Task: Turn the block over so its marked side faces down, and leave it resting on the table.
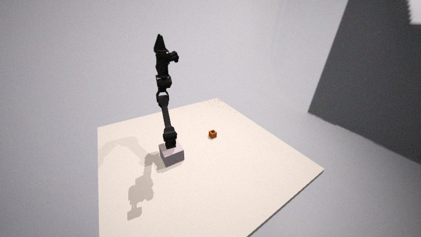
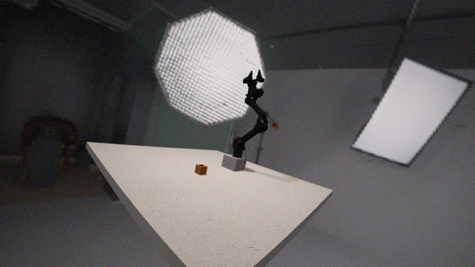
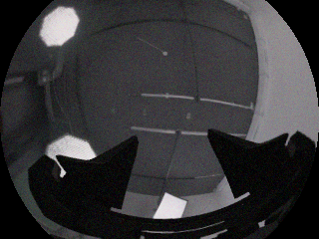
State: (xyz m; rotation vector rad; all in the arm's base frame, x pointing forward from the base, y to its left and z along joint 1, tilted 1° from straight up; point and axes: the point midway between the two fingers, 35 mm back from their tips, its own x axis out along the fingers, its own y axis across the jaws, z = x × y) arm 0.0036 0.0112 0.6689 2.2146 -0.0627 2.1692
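My gripper tip is 360 mm short of the orange block, 70 mm to the right of it and 760 mm above it.
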